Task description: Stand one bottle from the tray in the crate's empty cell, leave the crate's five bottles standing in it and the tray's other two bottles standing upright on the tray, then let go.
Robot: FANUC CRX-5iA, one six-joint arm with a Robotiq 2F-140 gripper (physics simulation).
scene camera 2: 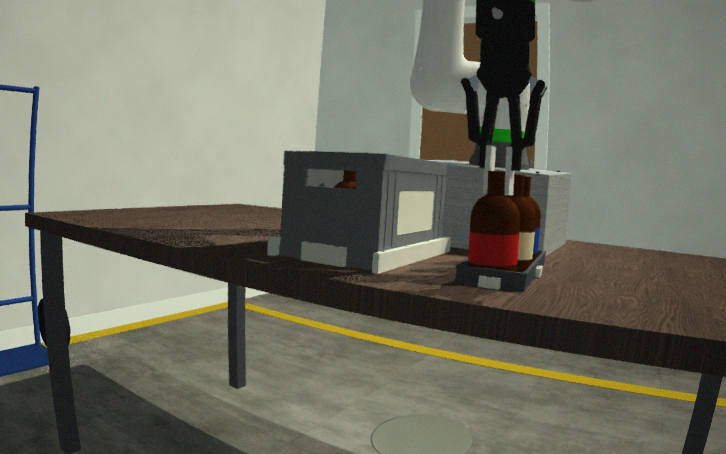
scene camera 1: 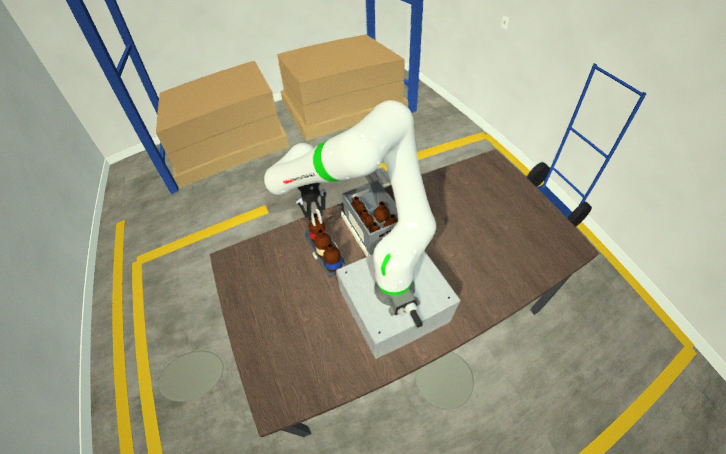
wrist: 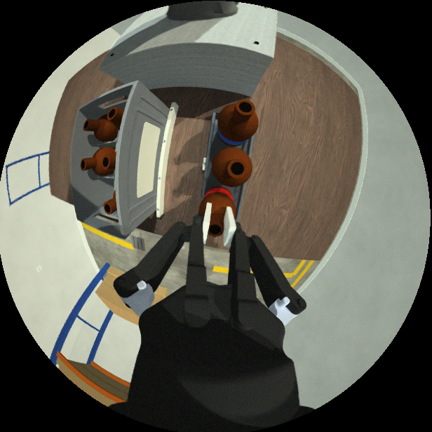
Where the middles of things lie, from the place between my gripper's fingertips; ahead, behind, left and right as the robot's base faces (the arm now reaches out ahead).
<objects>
Right now my hand is 4 cm above the red-banded brown bottle (scene camera 2: 494, 223) and 1 cm short of it. From my hand the other things lie so: pale strip (scene camera 2: 390, 259) 16 cm to the right, 11 cm below, 5 cm behind; blue-banded bottle (wrist: 236, 122) 17 cm behind, 5 cm below, 1 cm to the right; cream-banded bottle (scene camera 2: 527, 212) 8 cm behind, 5 cm below.
</objects>
